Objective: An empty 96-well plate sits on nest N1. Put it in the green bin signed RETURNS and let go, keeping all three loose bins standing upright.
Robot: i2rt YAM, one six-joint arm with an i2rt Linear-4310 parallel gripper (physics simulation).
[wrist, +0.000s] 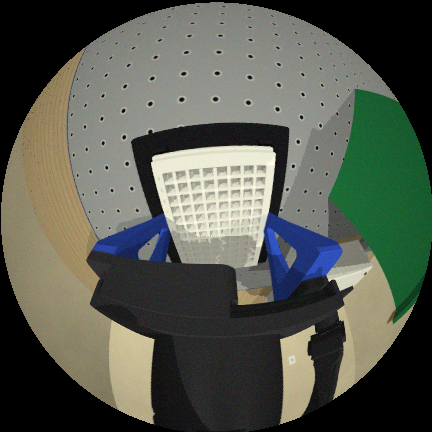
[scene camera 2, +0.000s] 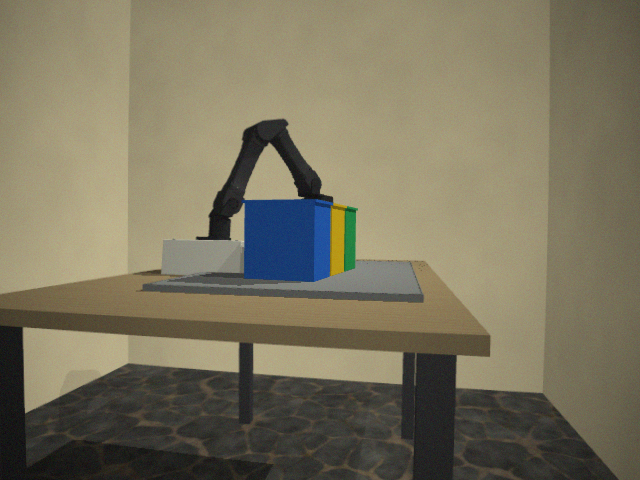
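Pixels of known places: gripper, fingertip midpoint: (wrist: pixel 216 217); arm's base at its link origin: (scene camera 2: pixel 218 243).
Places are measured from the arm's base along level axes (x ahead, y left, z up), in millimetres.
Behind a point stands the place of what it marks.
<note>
The white 96-well plate (wrist: pixel 217 195) {x 255, y 241, z -44 mm} sits in the black frame of its nest (wrist: pixel 210 132) {x 298, y 244, z -58 mm} in the wrist view. My gripper (wrist: pixel 216 217) {x 228, y 241, z -54 mm} has one blue finger against each long side of the plate, near its middle, and is shut on it. In scene camera 2 the fingers and the plate are hidden behind the bins. The green bin (scene camera 2: pixel 350 240) {x 389, y 5, z 15 mm} (wrist: pixel 385 175) {x 302, y 88, z -4 mm} stands upright at the far end of the row, to the right in the wrist view. The yellow bin (scene camera 2: pixel 337 240) {x 361, y -130, z 17 mm} and the blue bin (scene camera 2: pixel 279 240) {x 241, y -293, z 19 mm} stand upright too. The RETURNS sign does not show.
The bins stand close together on the grey perforated board (scene camera 2: pixel 385 284) {x 476, y -325, z -69 mm} (wrist: pixel 200 87) {x 337, y 249, z -69 mm}, which lies on the wooden table (scene camera 2: pixel 454 320) {x 560, y -620, z -82 mm} (wrist: pixel 45 165) {x 328, y 501, z -82 mm}. A white box (scene camera 2: pixel 199 256) {x -13, y -119, z -31 mm} stands left of the blue bin, by the arm's base. The green bin's wall rises close beside the gripper.
</note>
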